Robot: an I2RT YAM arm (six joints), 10 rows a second.
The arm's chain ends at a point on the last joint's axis. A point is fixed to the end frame.
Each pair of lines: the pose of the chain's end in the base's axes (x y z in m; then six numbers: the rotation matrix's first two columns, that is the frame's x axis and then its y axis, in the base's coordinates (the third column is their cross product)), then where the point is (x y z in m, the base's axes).
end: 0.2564 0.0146 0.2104 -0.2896 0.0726 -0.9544 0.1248 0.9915 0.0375
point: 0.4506 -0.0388 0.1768
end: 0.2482 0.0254 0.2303 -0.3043 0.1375 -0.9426 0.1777 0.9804 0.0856
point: 0.4386 -0.0362 0.1896
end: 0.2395 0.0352 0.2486 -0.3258 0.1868 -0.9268 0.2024 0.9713 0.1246
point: 0.4272 -0.0286 0.2000
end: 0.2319 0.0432 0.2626 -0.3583 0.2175 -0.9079 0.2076 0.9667 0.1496
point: 0.4177 -0.0189 0.2052
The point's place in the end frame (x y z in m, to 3 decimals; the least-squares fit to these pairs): -0.028 -0.030 0.200
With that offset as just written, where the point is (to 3 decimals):
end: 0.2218 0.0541 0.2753 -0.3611 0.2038 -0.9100 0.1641 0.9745 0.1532
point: 0.411 0.000 0.219
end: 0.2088 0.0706 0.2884 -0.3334 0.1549 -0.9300 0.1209 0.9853 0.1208
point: 0.402 0.022 0.241
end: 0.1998 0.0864 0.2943 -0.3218 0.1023 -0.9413 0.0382 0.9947 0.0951
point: 0.397 0.053 0.253
